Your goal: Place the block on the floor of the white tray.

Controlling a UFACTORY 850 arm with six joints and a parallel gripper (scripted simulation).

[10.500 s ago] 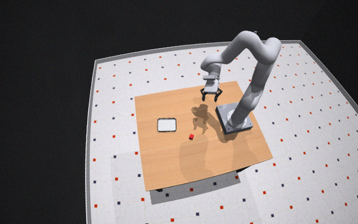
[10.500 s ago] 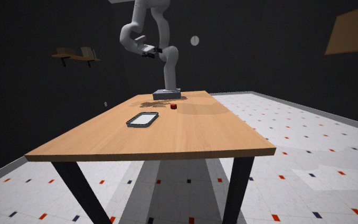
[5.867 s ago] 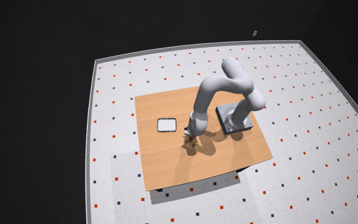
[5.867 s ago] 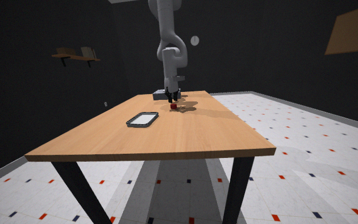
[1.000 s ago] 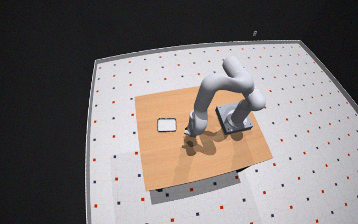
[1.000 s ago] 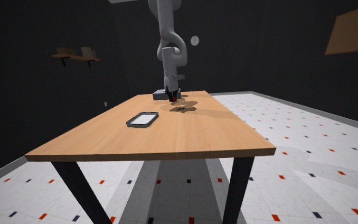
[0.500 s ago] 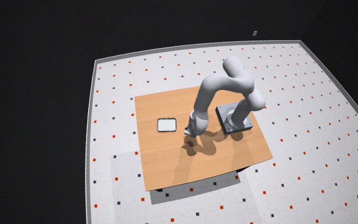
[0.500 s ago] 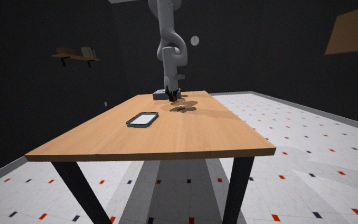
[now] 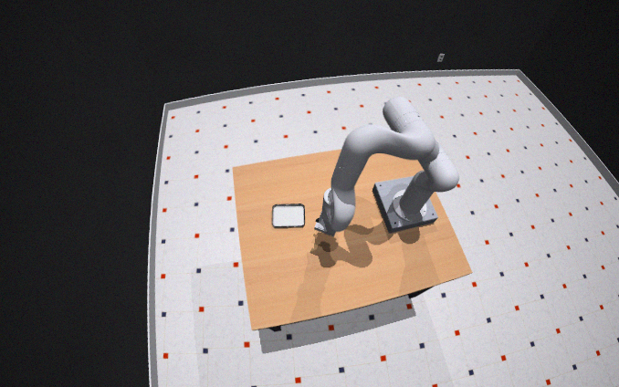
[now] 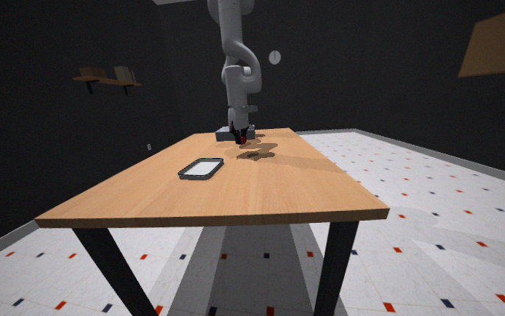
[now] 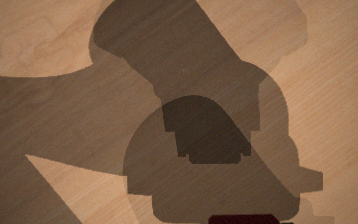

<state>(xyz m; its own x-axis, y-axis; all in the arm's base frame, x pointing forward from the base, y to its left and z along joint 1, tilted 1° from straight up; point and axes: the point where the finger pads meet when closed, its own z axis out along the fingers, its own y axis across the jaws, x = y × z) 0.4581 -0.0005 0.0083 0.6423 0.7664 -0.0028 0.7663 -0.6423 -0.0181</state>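
Now: hand 16 cm to the left of the white tray, 16 cm short of it and 7 cm above it. Also, from my hand: red block (1 cm below).
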